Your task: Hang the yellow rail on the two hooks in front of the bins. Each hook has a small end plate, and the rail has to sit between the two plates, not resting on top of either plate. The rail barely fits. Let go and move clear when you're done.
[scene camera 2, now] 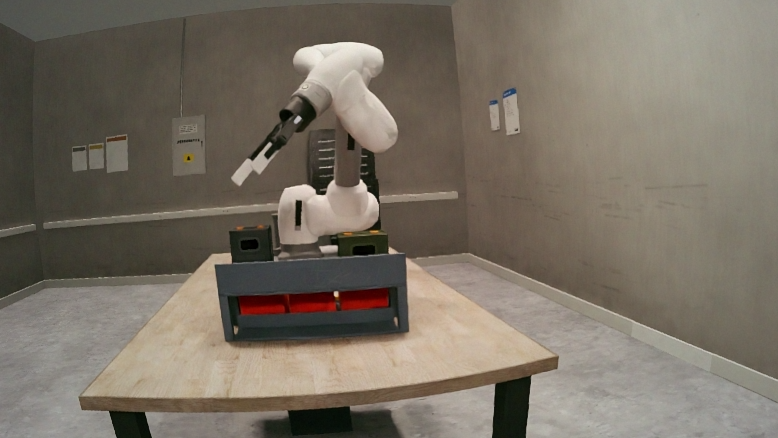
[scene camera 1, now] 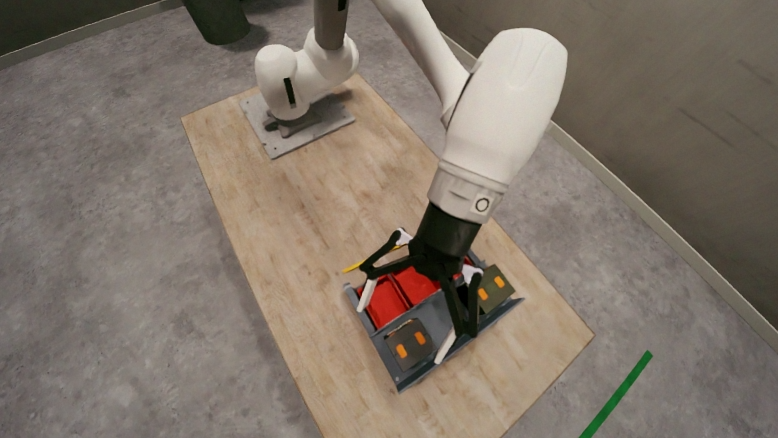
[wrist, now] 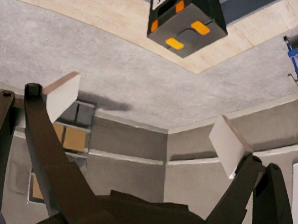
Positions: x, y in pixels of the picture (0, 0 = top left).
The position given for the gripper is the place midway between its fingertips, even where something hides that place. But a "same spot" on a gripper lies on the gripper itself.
Labels:
gripper: scene camera 2; scene camera 1; wrist 148, 106
same spot on gripper: (scene camera 1: 473, 276) = (scene camera 2: 293, 115)

